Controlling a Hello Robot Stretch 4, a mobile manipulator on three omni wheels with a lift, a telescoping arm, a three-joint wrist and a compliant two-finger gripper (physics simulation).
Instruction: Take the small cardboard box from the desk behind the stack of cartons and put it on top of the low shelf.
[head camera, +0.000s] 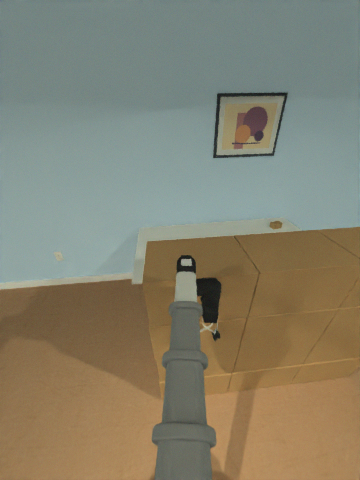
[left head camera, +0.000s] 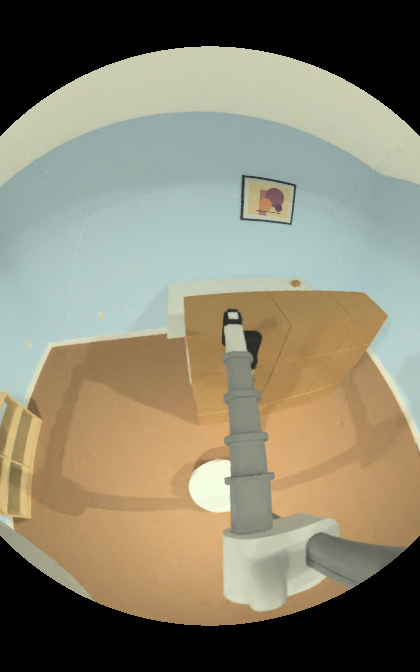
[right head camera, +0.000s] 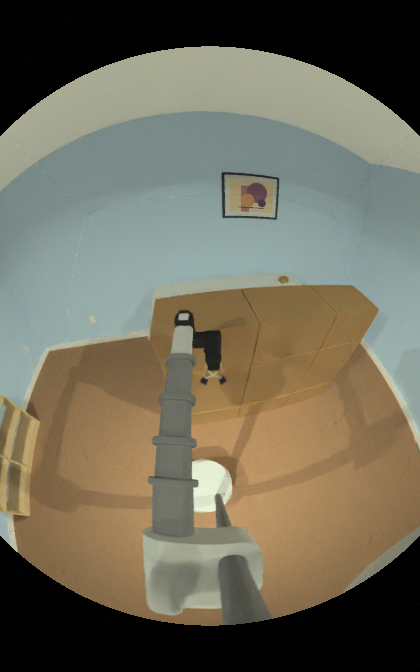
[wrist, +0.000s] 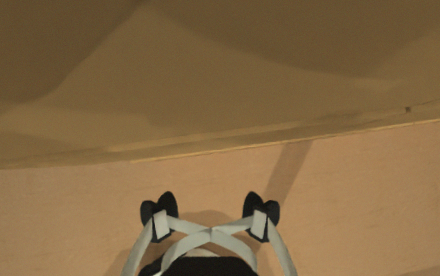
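Seen in the pictures: gripper, fingertip midpoint: (head camera: 205, 338) (wrist: 210, 207); robot's base, link origin: (left head camera: 217, 484).
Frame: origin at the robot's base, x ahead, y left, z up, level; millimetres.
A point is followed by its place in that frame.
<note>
The small cardboard box (head camera: 276, 225) @(y -864, x 1615, z 728 mm) (left head camera: 296, 283) @(y -877, x 1621, z 727 mm) (right head camera: 283, 279) sits near the right end of the white desk (head camera: 200, 230) @(y -152, x 1594, z 689 mm) (left head camera: 220, 286) @(y -69, x 1565, z 688 mm) (right head camera: 215, 284), by the wall. The stack of brown cartons (head camera: 295, 265) @(y -461, x 634, z 1049 mm) (left head camera: 325, 310) @(y -567, x 706, z 1049 mm) (right head camera: 295, 310) (wrist: 200, 90) @(y -104, x 562, z 930 mm) stands in front and hides most of the desk. My gripper (head camera: 207, 332) @(y -104, x 493, z 768 mm) (right head camera: 213, 380) (wrist: 210, 207) @(y -104, x 493, z 768 mm) points down at the near side of the left cartons, well away from the box. It is open and empty. A light wooden shelf unit (left head camera: 32, 450) @(y 1930, x -103, z 12 mm) (right head camera: 31, 450) stands at the far left; its lower part is cut off by the view.
My extended arm (head camera: 185, 395) @(y -25, x 161, z 1180 mm) (left head camera: 245, 415) @(y -23, x 166, z 1180 mm) (right head camera: 175, 420) reaches toward the left cartons. A white round disc (left head camera: 207, 485) @(y 73, x -1, z 189 mm) (right head camera: 212, 485) shows low beside the arm. A framed picture (head camera: 250, 125) @(y -545, x 1835, z 1536 mm) (left head camera: 268, 200) @(y -523, x 1831, z 1518 mm) (right head camera: 250, 196) hangs on the wall above the desk.
</note>
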